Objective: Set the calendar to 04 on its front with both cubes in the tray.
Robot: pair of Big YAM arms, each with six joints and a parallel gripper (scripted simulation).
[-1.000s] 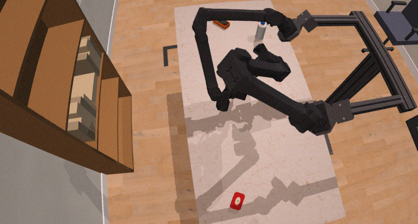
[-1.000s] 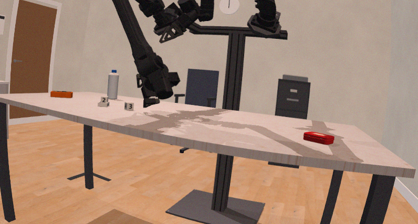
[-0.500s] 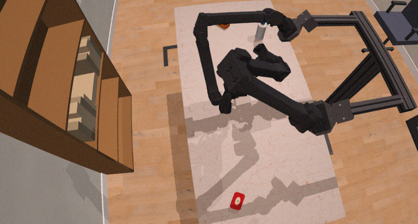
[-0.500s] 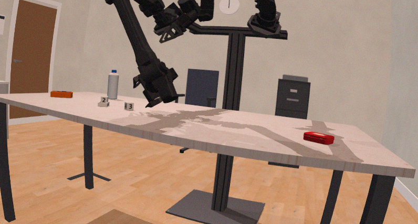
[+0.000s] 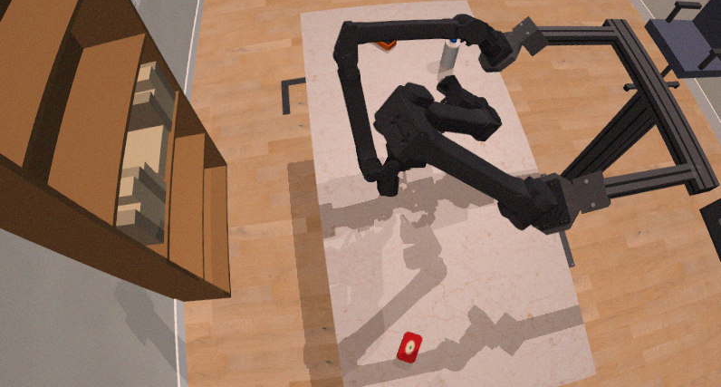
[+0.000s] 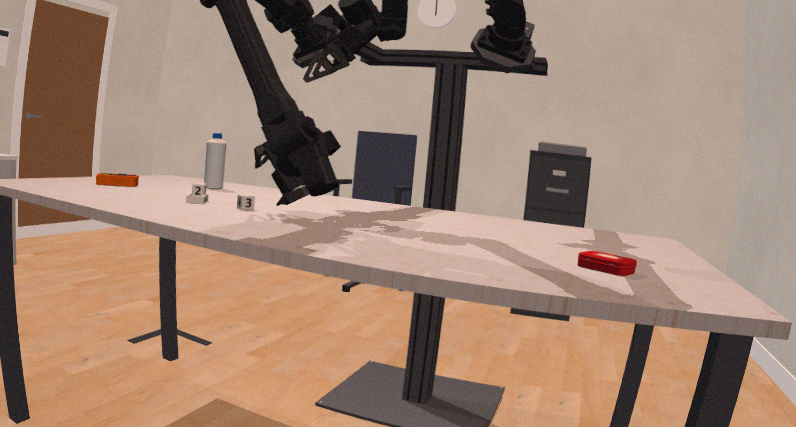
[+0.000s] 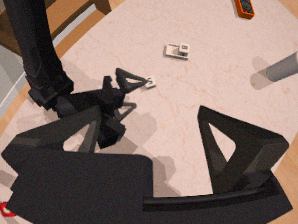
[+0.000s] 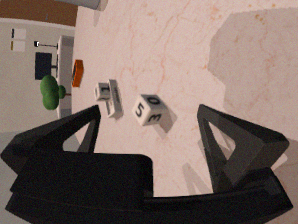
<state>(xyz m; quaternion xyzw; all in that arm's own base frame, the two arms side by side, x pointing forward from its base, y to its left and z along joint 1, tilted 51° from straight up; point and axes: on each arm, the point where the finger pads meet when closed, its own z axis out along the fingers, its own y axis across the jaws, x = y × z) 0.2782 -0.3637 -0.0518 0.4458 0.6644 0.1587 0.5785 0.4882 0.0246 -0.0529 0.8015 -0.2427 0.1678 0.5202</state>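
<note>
Right now my right hand is 1 cm short of the white cube, 5 cm to the left of it and 4 cm above it. Also, from my right hand: red tin: 8 cm ahead, 70 cm to the left, 4 cm below; then white calendar tray: 3 cm ahead, 20 cm to the right, 5 cm below; then white bottle: 28 cm behind, 43 cm to the right, 2 cm above.
</note>
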